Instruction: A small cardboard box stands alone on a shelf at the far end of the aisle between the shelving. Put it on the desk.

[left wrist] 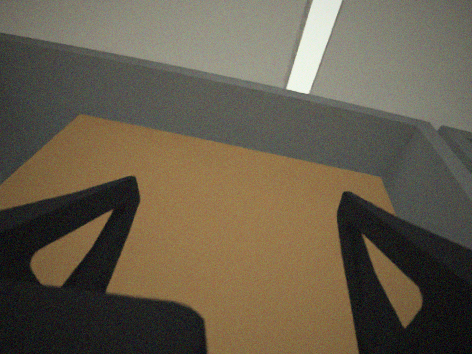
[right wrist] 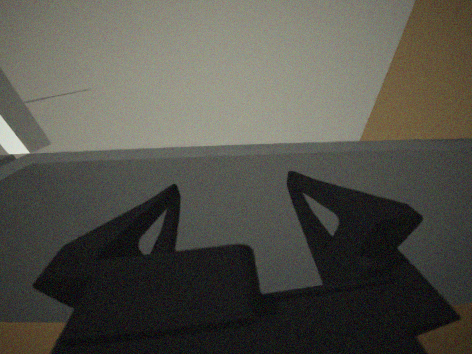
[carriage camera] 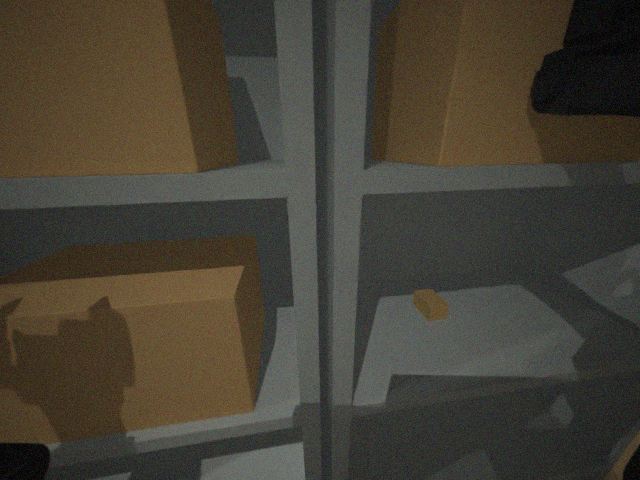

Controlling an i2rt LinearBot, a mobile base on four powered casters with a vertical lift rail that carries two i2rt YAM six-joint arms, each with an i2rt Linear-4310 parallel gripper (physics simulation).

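Places are measured from the left arm's base along level axes (x right, y ahead, z up), in millimetres.
Pixels of known places: left gripper, fingertip midpoint: (left wrist: pixel 236 195); right gripper, fingertip midpoint: (right wrist: pixel 233 183).
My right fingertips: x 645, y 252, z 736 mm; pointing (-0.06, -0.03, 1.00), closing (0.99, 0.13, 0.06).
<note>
Behind a point stands the place of what it marks.
A small cardboard box (carriage camera: pixel 431 304) @(y 491, x 645, z -19 mm) lies alone on a grey shelf board (carriage camera: pixel 480 335) @(y 422, x 757, z -69 mm) at the lower right of the carriage view, behind the uprights. My left gripper (left wrist: pixel 236 195) @(y 39, x -6, z 434 mm) is open, its fingers wide apart in front of a large cardboard box face, with nothing between them. My right gripper (right wrist: pixel 233 183) @(y 252, x 645, z 736 mm) is open and empty, in front of a grey shelf surface. Neither gripper is near the small box. Dark parts of the arms show at the upper right and lower left edges of the carriage view. The desk does not show in these views.
Two grey uprights (carriage camera: pixel 299 232) @(y 207, x 300, z 307 mm) (carriage camera: pixel 347 232) @(y 218, x 367, z 303 mm) stand close together in the middle of the carriage view. Large cardboard boxes (carriage camera: pixel 93 87) @(y 190, x 87, z 479 mm) (carriage camera: pixel 496 87) @(y 273, x 564, z 487 mm) (carriage camera: pixel 186 356) @(y 192, x 101, z 92 mm) fill shelf bays at the upper left, upper right and lower left. A ceiling light (left wrist: pixel 315 45) @(y 125, x 102, z 1017 mm) shows above the shelving.
</note>
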